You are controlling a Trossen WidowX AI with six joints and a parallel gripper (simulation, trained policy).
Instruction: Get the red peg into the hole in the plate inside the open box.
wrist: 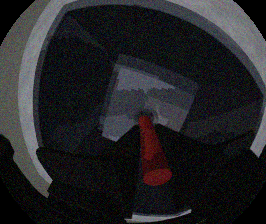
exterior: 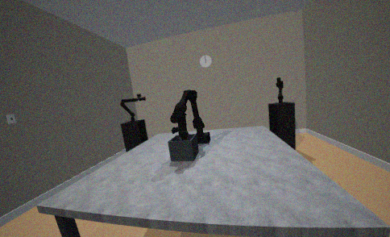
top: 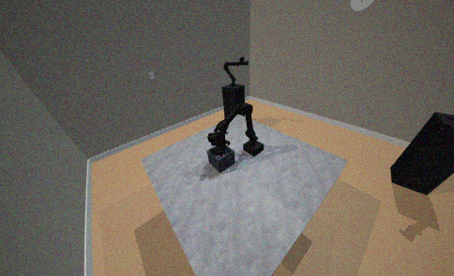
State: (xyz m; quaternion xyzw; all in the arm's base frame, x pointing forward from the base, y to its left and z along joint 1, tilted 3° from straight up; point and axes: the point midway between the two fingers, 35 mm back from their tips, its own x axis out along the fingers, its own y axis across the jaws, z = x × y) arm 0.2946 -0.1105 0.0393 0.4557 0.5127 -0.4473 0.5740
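Right now the red peg is 10 mm above my gripper tip.
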